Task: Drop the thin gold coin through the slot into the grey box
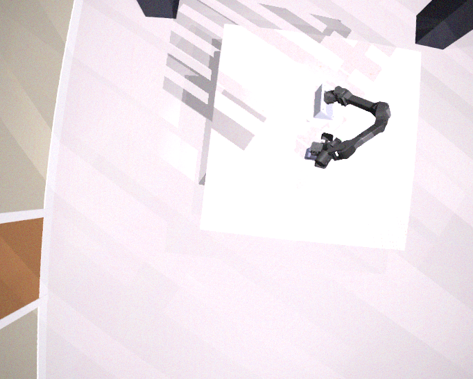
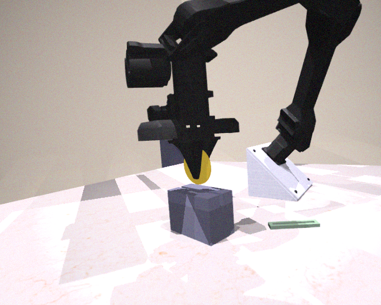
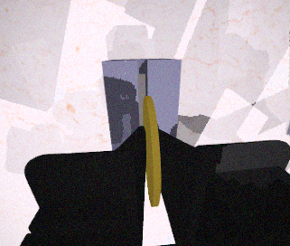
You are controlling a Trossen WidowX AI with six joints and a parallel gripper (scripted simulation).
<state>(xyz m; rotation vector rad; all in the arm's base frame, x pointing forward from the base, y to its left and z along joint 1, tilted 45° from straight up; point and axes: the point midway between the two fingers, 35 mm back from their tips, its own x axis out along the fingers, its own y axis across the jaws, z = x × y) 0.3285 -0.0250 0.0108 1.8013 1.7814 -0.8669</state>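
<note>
My gripper tip is now 2 cm below the thin gold coin.
</note>
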